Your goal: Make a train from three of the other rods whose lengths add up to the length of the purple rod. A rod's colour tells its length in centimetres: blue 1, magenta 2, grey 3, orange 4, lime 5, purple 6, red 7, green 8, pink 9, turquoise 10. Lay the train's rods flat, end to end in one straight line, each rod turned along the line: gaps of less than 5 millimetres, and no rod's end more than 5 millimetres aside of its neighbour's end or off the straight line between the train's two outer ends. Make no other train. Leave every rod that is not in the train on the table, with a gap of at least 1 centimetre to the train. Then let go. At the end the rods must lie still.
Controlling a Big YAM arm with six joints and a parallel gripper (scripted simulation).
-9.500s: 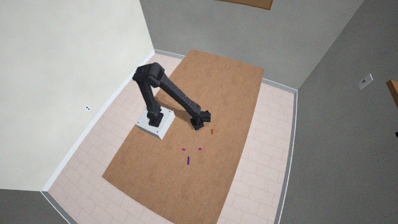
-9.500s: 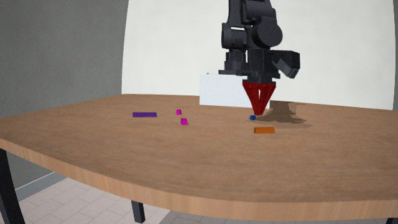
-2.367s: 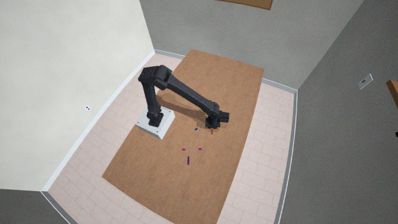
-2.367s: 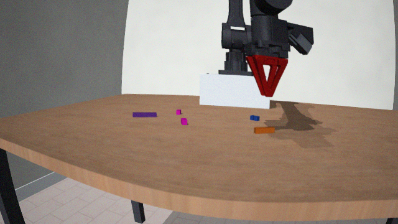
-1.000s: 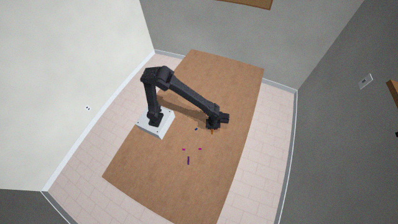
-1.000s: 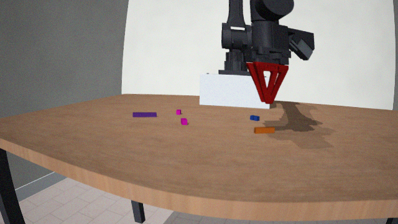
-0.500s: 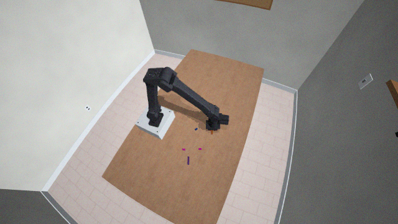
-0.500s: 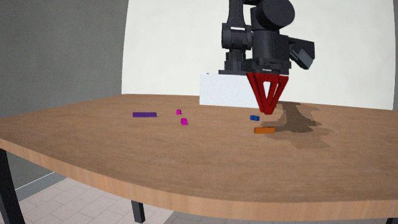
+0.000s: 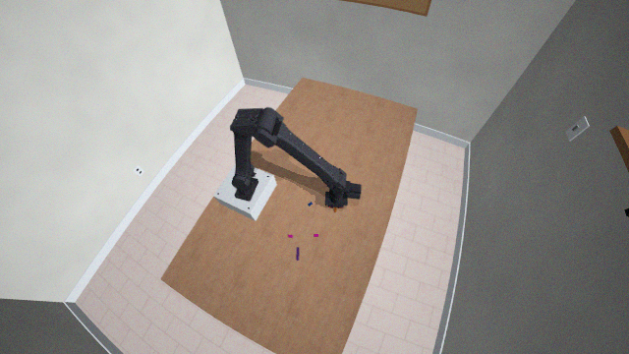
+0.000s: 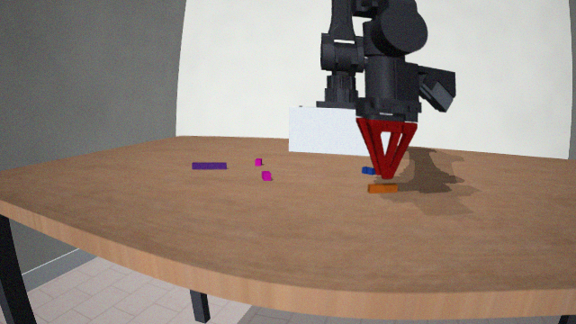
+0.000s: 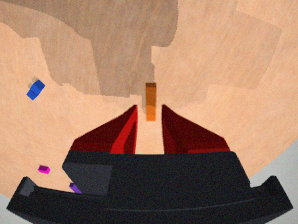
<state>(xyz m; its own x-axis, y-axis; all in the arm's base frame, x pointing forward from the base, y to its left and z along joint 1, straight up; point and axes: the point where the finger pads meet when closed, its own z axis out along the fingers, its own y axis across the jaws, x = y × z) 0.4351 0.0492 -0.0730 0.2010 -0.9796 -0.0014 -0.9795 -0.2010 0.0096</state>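
The orange rod lies 20 mm below my hand. Also, from my hand: purple rod (120 mm behind, 270 mm to the right, 20 mm below).
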